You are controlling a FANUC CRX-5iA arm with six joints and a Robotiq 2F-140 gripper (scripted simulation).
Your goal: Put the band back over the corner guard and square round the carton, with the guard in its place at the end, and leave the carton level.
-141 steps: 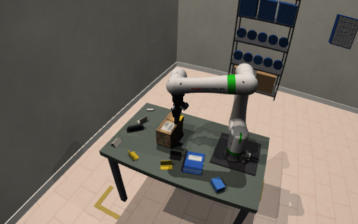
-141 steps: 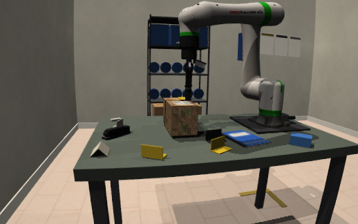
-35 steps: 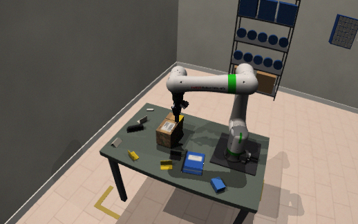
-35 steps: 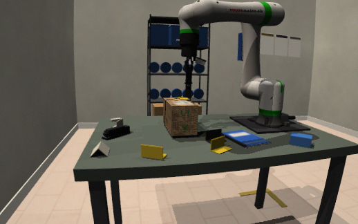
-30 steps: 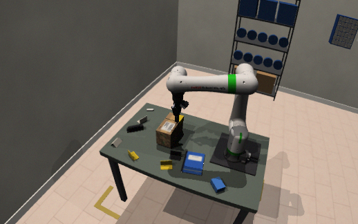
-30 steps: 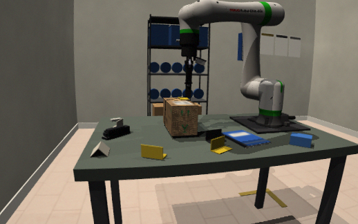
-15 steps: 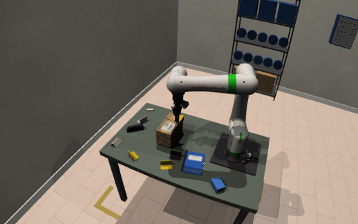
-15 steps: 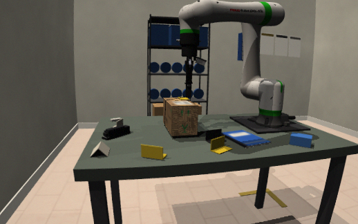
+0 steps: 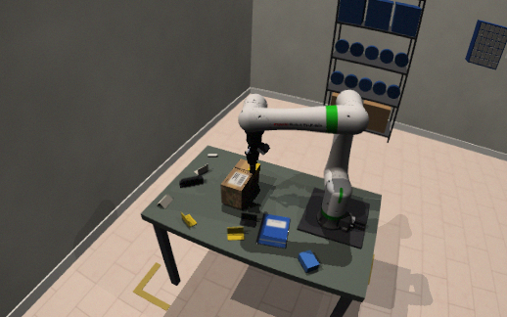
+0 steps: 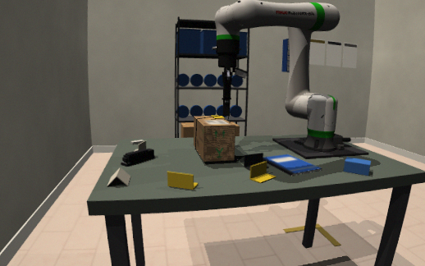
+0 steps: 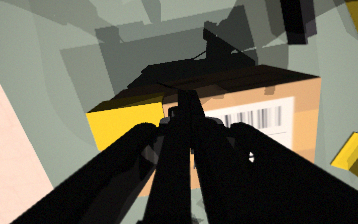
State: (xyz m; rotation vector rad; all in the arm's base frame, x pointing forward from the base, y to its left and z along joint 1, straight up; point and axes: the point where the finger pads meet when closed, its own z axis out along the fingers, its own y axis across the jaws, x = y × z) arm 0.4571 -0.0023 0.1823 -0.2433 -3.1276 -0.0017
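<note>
The yellow corner guard lies 70 mm to the right of my hand, 60 mm below it and 10 mm ahead of it. From my hand the other things lie so: brown carton: 120 mm below, 60 mm ahead, 20 mm to the left; blue box: 430 mm behind, 310 mm to the left, 170 mm below; black guard: 190 mm to the left, 180 mm below, 70 mm behind.
</note>
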